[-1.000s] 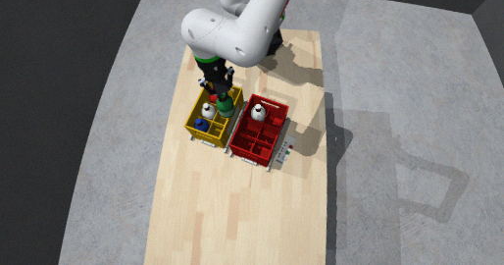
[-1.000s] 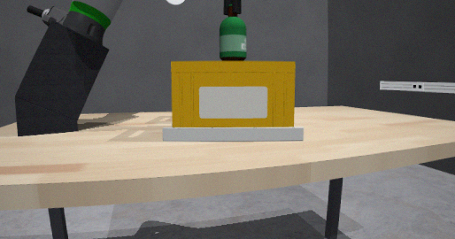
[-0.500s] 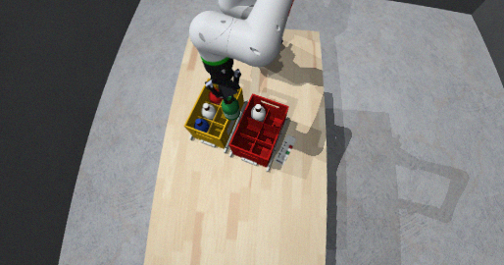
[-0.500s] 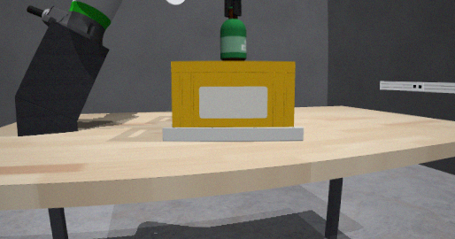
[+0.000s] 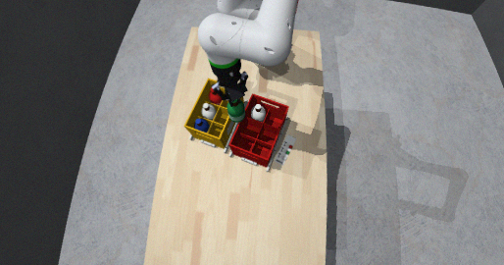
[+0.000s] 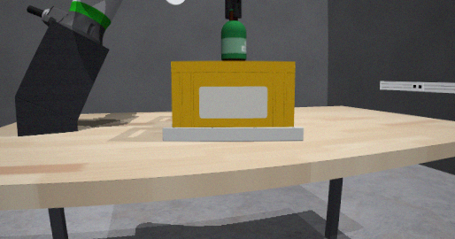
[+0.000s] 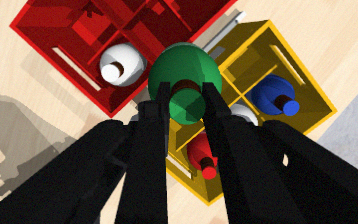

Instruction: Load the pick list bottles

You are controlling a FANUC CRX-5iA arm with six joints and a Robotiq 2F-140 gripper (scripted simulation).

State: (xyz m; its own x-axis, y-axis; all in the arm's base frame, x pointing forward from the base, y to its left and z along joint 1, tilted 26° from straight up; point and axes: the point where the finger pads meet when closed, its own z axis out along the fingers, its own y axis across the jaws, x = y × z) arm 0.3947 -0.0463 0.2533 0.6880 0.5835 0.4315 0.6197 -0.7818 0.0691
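My gripper is now 8 cm above the green bottle. From my hand the other things lie so: red crate: 27 cm below, 11 cm to the left, 1 cm ahead; then yellow crate: 27 cm below, 13 cm to the right, 1 cm behind; then blue bottle: 26 cm below, 17 cm to the right, 7 cm ahead.
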